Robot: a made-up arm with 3 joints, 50 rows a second.
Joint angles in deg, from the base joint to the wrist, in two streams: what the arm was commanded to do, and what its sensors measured. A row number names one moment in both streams.
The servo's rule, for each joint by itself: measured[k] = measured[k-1] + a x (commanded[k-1-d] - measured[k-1]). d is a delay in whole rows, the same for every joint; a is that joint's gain. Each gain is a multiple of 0.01, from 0.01 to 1. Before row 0 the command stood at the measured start. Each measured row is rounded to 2 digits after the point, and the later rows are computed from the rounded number. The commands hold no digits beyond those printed.
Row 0, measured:
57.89, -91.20, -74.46
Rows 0 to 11, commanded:
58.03, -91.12, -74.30
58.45, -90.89, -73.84
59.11, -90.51, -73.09
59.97, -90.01, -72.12
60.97, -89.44, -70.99
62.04, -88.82, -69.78
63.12, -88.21, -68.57
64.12, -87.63, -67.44
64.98, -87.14, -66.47
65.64, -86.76, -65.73
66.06, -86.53, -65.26
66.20, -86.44, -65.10
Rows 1 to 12, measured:
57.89, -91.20, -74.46
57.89, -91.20, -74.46
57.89, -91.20, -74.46
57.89, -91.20, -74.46
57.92, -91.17, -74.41
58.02, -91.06, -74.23
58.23, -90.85, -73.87
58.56, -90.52, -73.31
59.02, -90.10, -72.57
59.59, -89.60, -71.68
60.26, -89.06, -70.68
60.99, -88.50, -69.64
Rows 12 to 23, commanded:
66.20, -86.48, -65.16
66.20, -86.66, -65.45
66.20, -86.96, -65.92
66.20, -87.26, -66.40
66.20, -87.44, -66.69
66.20, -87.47, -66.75
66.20, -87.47, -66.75
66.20, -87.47, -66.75
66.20, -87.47, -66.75
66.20, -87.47, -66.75
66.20, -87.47, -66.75
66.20, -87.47, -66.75
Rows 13 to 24, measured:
61.75, -87.97, -68.63
62.49, -87.50, -67.70
63.17, -87.12, -66.92
63.75, -86.85, -66.34
64.22, -86.71, -65.96
64.60, -86.69, -65.80
64.90, -86.80, -65.84
65.15, -86.98, -66.02
65.35, -87.16, -66.23
65.51, -87.28, -66.40
65.64, -87.35, -66.51
65.75, -87.40, -66.59

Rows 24 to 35, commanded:
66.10, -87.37, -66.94
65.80, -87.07, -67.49
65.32, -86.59, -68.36
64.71, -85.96, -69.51
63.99, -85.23, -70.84
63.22, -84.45, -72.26
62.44, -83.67, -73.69
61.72, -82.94, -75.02
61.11, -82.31, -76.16
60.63, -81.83, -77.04
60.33, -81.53, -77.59
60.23, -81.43, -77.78
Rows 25 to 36, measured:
65.84, -87.43, -66.64
65.91, -87.45, -66.68
65.97, -87.46, -66.70
66.01, -87.46, -66.72
66.03, -87.42, -66.79
65.99, -87.28, -67.01
65.86, -87.01, -67.44
65.64, -86.60, -68.10
65.33, -86.07, -68.98
64.93, -85.44, -70.03
64.46, -84.75, -71.20
63.94, -84.04, -72.42

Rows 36 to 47, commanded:
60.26, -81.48, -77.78
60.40, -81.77, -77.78
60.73, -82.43, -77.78
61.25, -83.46, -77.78
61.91, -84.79, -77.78
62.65, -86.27, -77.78
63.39, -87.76, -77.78
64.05, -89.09, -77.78
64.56, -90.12, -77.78
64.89, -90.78, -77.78
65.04, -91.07, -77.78
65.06, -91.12, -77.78
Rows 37 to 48, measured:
63.40, -83.37, -73.62
62.87, -82.77, -74.71
62.39, -82.29, -75.63
61.98, -81.95, -76.32
61.65, -81.77, -76.79
61.41, -81.77, -77.11
61.28, -82.03, -77.32
61.27, -82.59, -77.47
61.39, -83.45, -77.57
61.63, -84.55, -77.64
61.96, -85.80, -77.68
62.36, -87.08, -77.71

